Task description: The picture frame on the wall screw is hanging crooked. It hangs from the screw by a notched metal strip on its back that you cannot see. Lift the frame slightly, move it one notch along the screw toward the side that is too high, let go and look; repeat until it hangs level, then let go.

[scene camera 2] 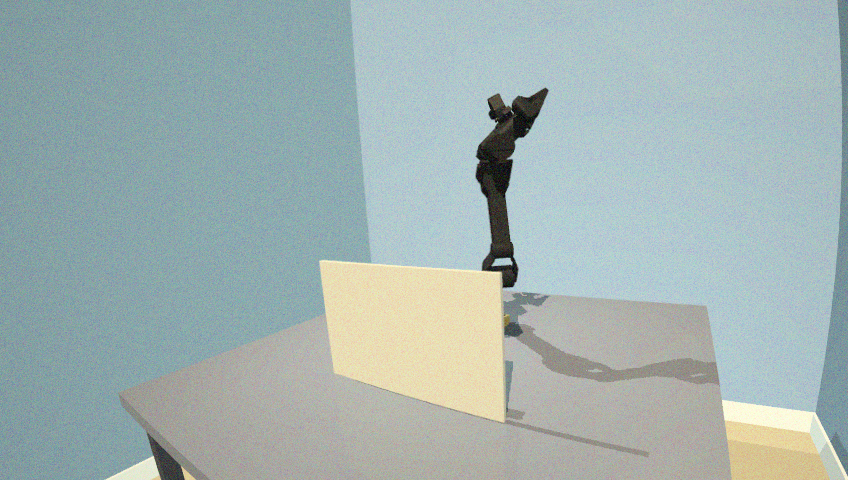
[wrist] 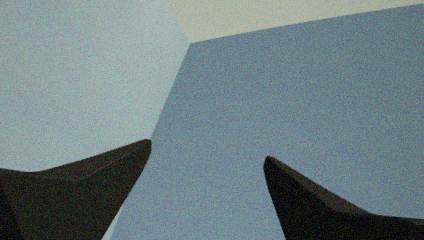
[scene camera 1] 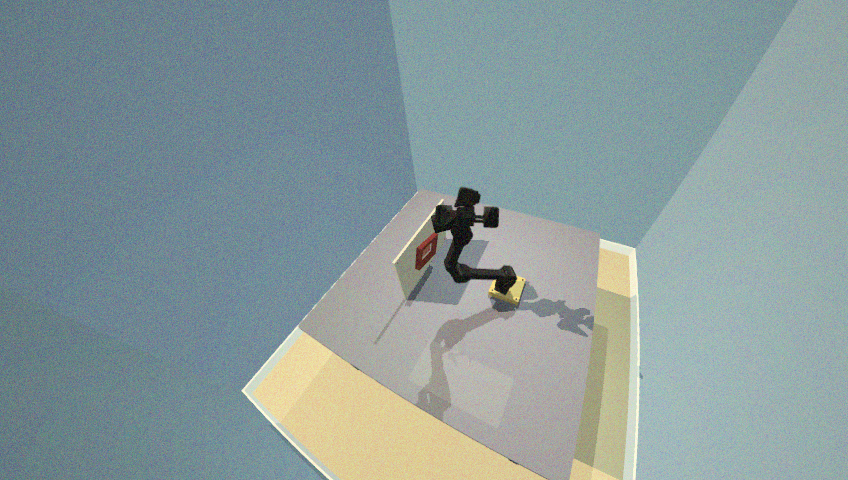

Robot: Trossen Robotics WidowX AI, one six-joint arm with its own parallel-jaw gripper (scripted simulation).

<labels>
my gripper: scene camera 2 544, 94; wrist; scene camera 1
same spot on my gripper: point(wrist: 91, 191) = point(scene camera 1: 484, 213)
</labels>
